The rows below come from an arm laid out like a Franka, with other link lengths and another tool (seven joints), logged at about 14 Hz.
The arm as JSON. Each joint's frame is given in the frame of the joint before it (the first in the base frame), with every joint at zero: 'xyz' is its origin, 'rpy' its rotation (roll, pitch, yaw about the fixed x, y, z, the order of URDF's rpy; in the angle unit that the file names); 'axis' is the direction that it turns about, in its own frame. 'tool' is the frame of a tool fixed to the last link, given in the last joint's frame.
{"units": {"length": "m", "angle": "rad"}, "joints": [
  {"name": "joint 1", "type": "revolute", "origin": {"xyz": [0.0, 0.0, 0.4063], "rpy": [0.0, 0.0, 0.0]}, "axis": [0.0, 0.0, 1.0]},
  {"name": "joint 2", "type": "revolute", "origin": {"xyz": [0.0, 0.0, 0.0], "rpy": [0.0, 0.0, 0.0]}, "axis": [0.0, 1.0, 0.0]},
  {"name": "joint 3", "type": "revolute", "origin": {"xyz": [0.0, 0.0, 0.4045], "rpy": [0.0, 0.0, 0.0]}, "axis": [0.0, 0.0, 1.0]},
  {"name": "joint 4", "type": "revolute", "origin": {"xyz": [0.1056, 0.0, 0.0], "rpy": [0.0, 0.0, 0.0]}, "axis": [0.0, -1.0, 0.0]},
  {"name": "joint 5", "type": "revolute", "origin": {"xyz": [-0.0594, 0.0, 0.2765], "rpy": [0.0, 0.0, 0.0]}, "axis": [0.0, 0.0, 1.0]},
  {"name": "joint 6", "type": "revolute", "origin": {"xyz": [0.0, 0.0, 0.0], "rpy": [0.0, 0.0, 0.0]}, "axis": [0.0, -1.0, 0.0]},
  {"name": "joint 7", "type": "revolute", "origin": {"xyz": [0.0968, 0.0, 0.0], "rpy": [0.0, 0.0, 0.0]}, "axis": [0.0, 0.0, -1.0]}
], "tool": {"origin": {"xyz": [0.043, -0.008, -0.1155], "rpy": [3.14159, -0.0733, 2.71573]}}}
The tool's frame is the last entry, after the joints.
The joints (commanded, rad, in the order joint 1, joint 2, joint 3, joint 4, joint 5, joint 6, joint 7), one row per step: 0.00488 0.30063 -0.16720 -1.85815 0.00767 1.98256 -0.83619; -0.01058 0.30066 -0.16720 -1.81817 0.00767 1.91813 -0.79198; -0.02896 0.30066 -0.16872 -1.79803 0.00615 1.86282 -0.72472; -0.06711 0.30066 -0.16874 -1.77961 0.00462 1.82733 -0.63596; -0.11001 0.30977 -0.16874 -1.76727 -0.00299 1.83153 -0.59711; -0.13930 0.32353 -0.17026 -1.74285 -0.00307 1.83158 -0.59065; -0.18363 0.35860 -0.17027 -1.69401 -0.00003 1.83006 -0.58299; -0.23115 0.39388 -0.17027 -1.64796 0.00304 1.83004 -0.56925; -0.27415 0.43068 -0.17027 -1.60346 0.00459 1.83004 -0.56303; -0.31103 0.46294 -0.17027 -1.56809 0.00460 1.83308 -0.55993; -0.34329 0.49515 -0.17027 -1.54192 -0.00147 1.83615 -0.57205; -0.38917 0.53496 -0.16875 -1.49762 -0.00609 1.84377 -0.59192; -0.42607 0.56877 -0.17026 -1.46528 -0.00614 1.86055 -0.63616
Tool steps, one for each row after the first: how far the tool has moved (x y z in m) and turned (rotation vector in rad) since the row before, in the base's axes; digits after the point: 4 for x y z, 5 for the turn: 0.0004 -0.0105 0.0078 -0.00408 0.02361 -0.05967; -0.0036 -0.0137 0.0014 -0.00982 0.03461 -0.08613; -0.0035 -0.0258 0.0029 -0.01914 0.01762 -0.12422; -0.0007 -0.0280 -0.0005 -0.01929 -0.00459 -0.07604; 0.0027 -0.0195 0.0010 -0.00726 -0.00962 -0.03568; 0.0072 -0.0293 -0.0030 -0.00855 -0.01100 -0.05053; 0.0044 -0.0321 -0.0044 -0.00965 -0.00916 -0.05945; 0.0033 -0.0297 -0.0064 -0.00850 -0.00556 -0.04675; 0.0013 -0.0258 -0.0070 -0.00786 -0.00360 -0.03712; -0.0007 -0.0223 -0.0109 -0.00533 0.00706 -0.01545; -0.0009 -0.0313 -0.0089 -0.00992 -0.00633 -0.01874; -0.0018 -0.0256 -0.0087 -0.00428 -0.01082 0.00964
